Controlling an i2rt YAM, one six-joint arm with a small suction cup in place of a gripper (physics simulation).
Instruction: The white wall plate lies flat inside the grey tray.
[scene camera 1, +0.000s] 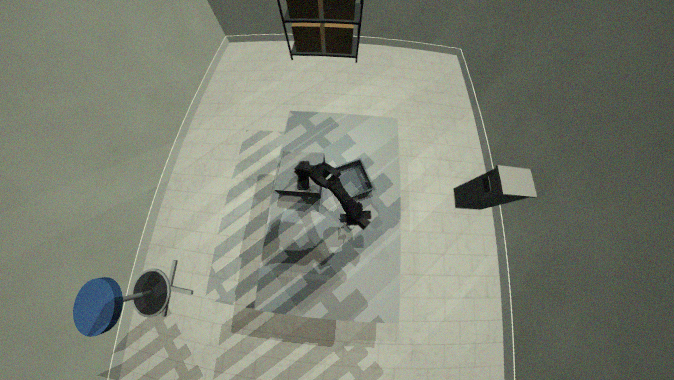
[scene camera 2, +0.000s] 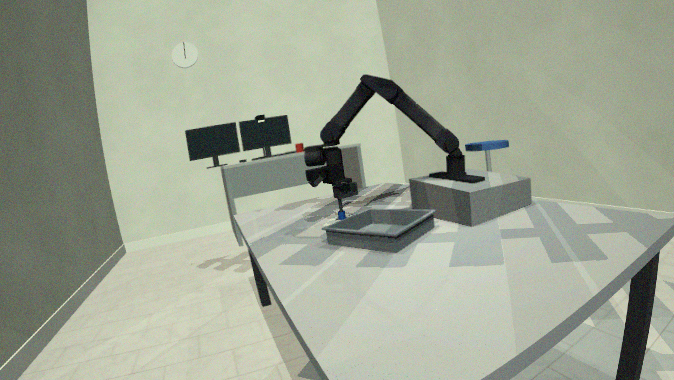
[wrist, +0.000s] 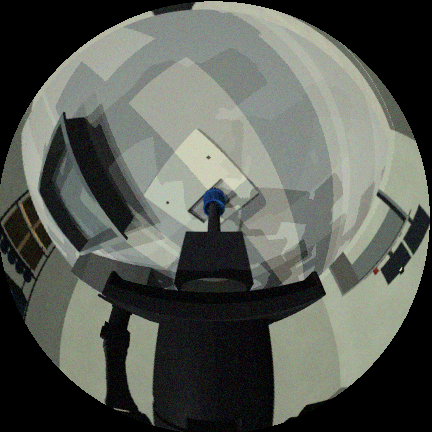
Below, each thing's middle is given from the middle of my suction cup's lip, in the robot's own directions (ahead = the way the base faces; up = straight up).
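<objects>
I see the grey tray (scene camera 2: 389, 230) 28 cm to the left of my suction cup, 3 cm ahead of it and 1 cm above it. Then there is the white wall plate (wrist: 187, 174): my suction cup is 1 cm above it, 2 cm to the right of it and 1 cm short of it. Going by their middles, the white wall plate is the nearest to my suction cup of the things named here.
</objects>
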